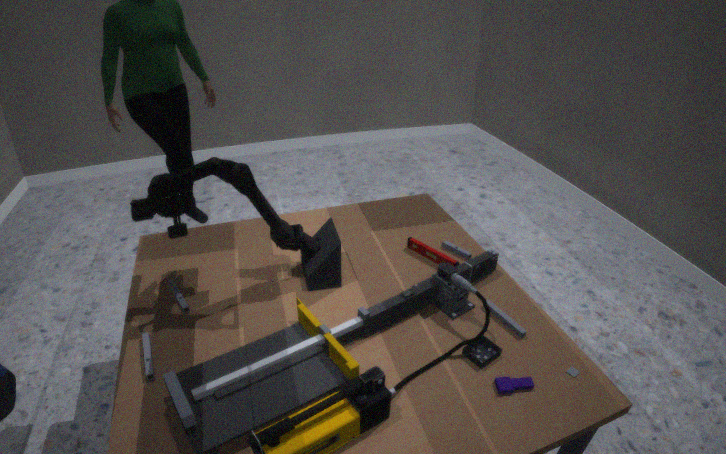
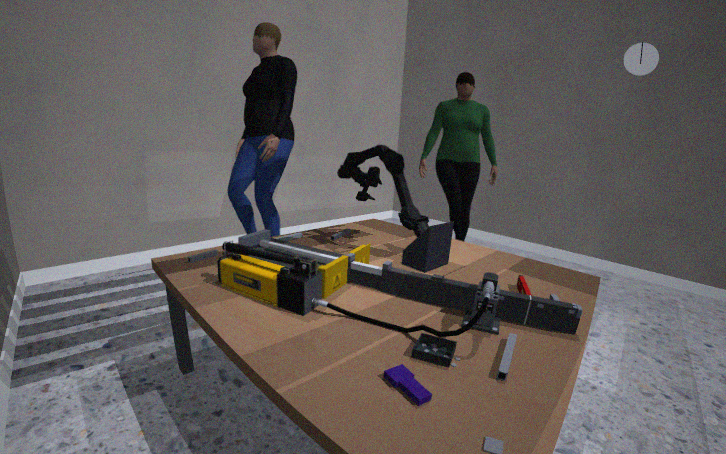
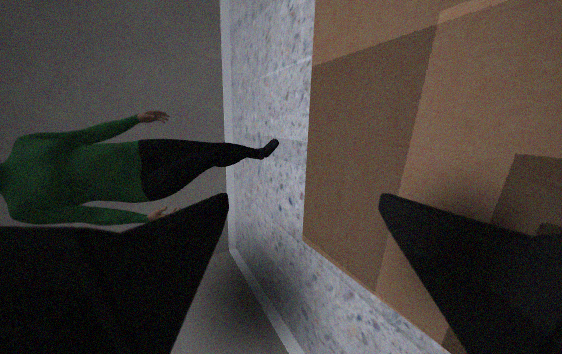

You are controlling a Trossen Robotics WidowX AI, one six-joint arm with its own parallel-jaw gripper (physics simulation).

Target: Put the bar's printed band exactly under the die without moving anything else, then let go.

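Places are measured from the arm's base along level axes (x back, y up, z left), in centimetres.
Pixels of known places: gripper, fingertip midpoint: (image 2: 378,192) (image 3: 303,200); arm's base, origin of the base link: (image 1: 313,248) (image 2: 427,238).
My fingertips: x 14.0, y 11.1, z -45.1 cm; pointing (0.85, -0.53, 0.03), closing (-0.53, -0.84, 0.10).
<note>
Ahead of a thing's pixels: the offset from my fingertips to its middle. "spot": to the spot under its first point.
A long silver bar @(spot: dy -14.2, dx -57.2, dz +32.5 cm) (image 1: 283,353) (image 2: 315,255) lies along a dark bed, through the yellow guard plate @(spot: dy -16.0, dx -59.6, dz +47.5 cm) (image 1: 342,358) (image 2: 335,275), up to a dark rail @(spot: dy -13.9, dx -42.9, dz +67.7 cm) (image 1: 401,302) (image 2: 428,287). I cannot make out its printed band. A grey head on a bracket (image 1: 451,291) (image 2: 486,305) with a black cable straddles the rail; I cannot tell whether it is the die. A thin pale line crosses the rail beyond it. My gripper (image 1: 177,230) (image 2: 365,197) (image 3: 303,200) is open and empty, high above the table's back left part, away from the long bar.
Short grey bars @(dy -20.2, dx -21.2, dz -1.7 cm) (image 1: 179,297) @(dy -20.2, dx -47.7, dz -6.8 cm) (image 1: 147,356) @(dy -20.2, dx -49.6, dz +99.6 cm) (image 1: 505,318) (image 2: 505,357) lie around the machine. A yellow-black unit @(dy -14.6, dx -79.4, dz +39.4 cm) (image 1: 321,428) (image 2: 250,281), black tray @(spot: dy -21.0, dx -60.1, dz +87.4 cm) (image 1: 481,350) (image 2: 434,350), purple piece @(dy -20.4, dx -74.5, dz +91.1 cm) (image 1: 513,384) (image 2: 407,384), red level @(dy -19.2, dx -13.1, dz +87.9 cm) (image 1: 431,251) (image 2: 523,285) and small grey plate @(dy -21.0, dx -74.6, dz +110.1 cm) (image 1: 572,371) (image 2: 493,444) stand or lie about. Two people stand behind.
</note>
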